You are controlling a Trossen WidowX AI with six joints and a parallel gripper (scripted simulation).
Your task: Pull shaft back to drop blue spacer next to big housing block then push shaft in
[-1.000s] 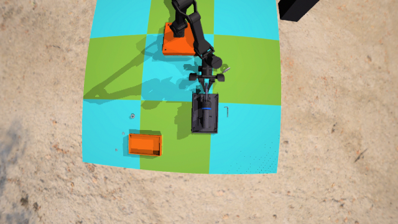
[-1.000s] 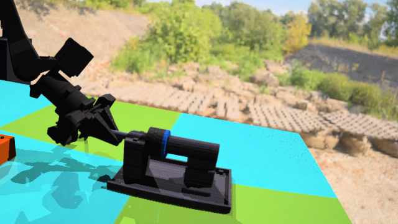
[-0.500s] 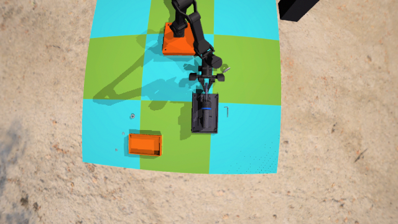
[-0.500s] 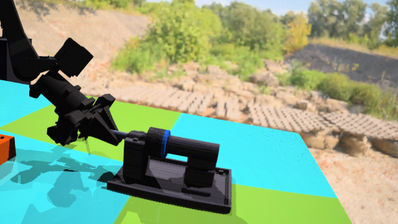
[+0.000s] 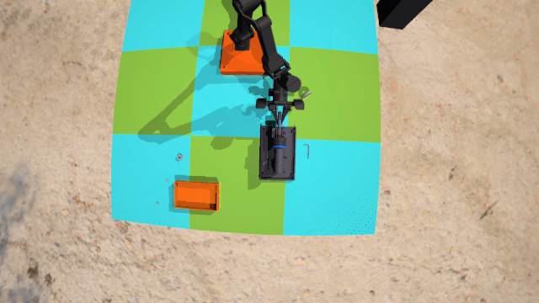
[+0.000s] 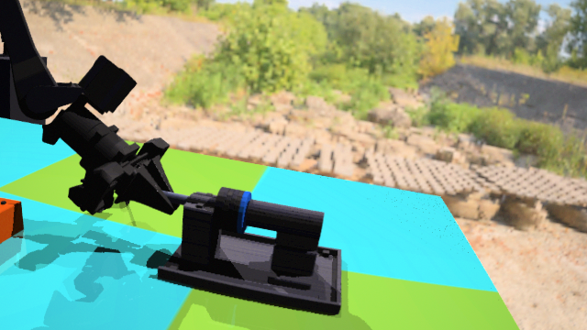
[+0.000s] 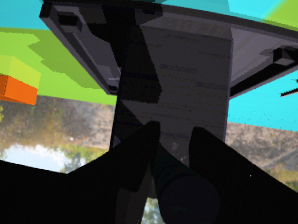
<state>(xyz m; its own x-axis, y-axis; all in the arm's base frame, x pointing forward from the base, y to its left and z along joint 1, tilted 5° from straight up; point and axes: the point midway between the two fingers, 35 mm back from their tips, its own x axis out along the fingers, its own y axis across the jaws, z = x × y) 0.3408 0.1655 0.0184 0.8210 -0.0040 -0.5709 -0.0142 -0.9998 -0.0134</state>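
My gripper tip is 6 cm short of the shaft and 2 cm below it. The rest, counted from my gripper tip: blue spacer 9 cm ahead, 2 cm above; then black spacer 8 cm ahead, 2 cm above; then nut 44 cm to the right, 14 cm ahead, 6 cm below.
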